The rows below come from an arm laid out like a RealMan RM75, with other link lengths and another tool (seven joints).
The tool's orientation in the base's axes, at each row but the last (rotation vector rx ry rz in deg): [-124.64 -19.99 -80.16]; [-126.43 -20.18 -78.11]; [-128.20 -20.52 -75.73]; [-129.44 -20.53 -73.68]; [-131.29 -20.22 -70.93]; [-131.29 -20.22 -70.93]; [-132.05 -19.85 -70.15]
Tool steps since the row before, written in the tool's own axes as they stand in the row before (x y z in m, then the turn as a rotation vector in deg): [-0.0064 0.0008 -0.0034 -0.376 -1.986 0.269]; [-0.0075 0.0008 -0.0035 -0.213 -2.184 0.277]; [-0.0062 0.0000 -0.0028 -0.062 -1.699 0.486]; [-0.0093 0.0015 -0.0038 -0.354 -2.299 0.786]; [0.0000 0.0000 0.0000 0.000 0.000 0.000]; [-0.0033 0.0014 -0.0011 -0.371 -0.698 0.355]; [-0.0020 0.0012 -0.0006 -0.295 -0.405 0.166]
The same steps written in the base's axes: [-0.0050 -0.0021 -0.0049 -0.909 1.819 0.148]; [-0.0057 -0.0022 -0.0056 -0.921 1.981 0.347]; [-0.0051 -0.0013 -0.0043 -0.467 1.687 0.254]; [-0.0068 -0.0031 -0.0068 -0.679 2.359 0.058]; [0.0000 0.0000 0.0000 0.000 0.000 0.000]; [-0.0020 -0.0017 -0.0027 -0.269 0.783 -0.255]; [-0.0010 -0.0013 -0.0017 -0.229 0.434 -0.195]
